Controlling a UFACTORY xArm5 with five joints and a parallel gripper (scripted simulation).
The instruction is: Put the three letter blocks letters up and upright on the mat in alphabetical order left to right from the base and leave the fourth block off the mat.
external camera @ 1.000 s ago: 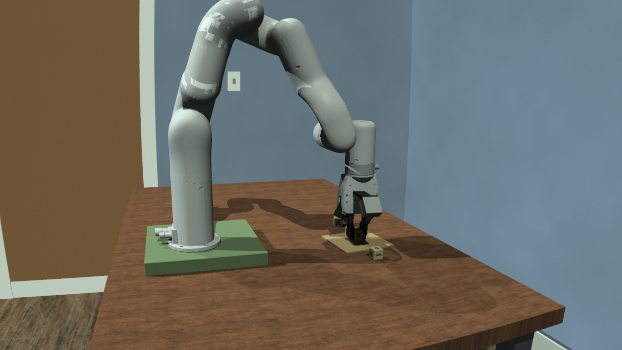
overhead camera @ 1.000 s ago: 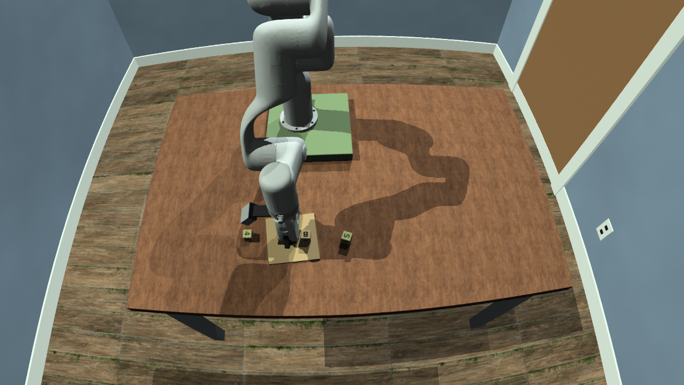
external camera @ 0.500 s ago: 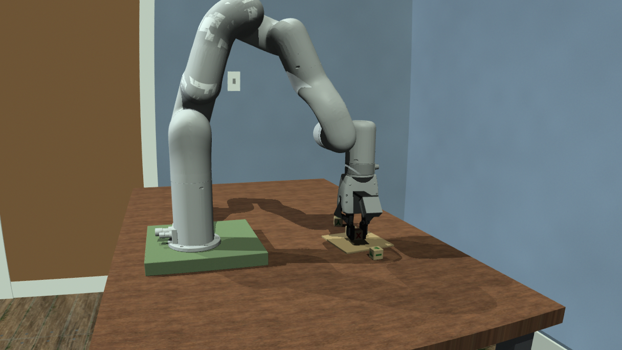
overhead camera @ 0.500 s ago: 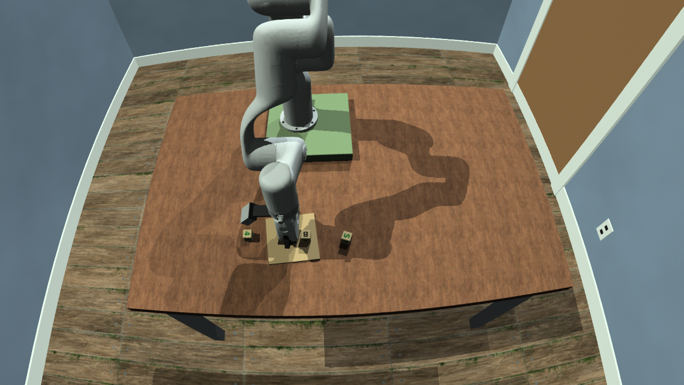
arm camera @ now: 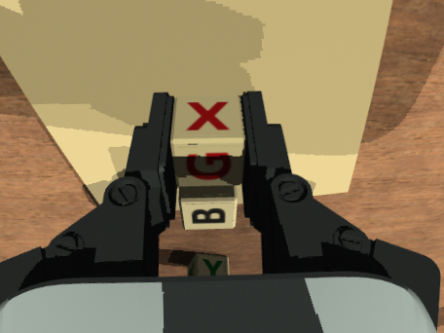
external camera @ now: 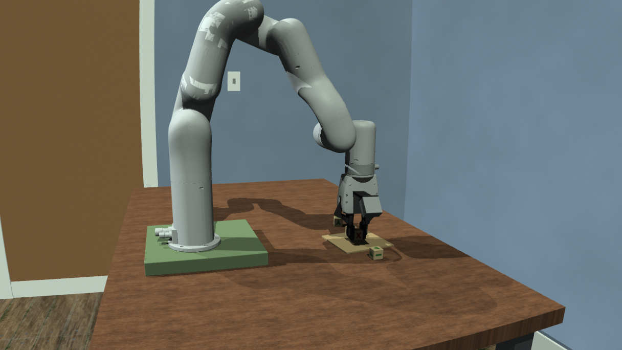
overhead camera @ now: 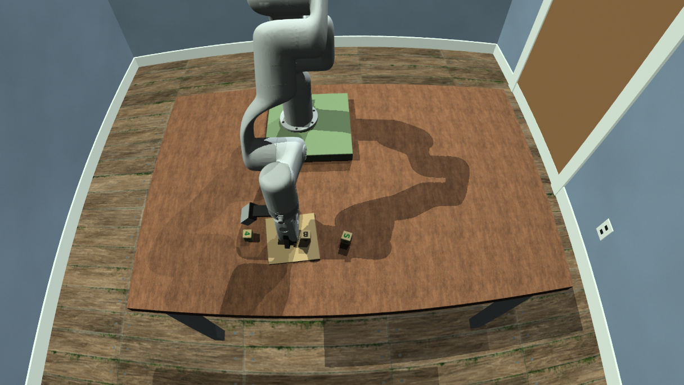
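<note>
Right now my hand is 3 cm above the tan mat. From my hand the other things lie so: cream block 1 cm ahead, 12 cm to the right, 2 cm below.
</note>
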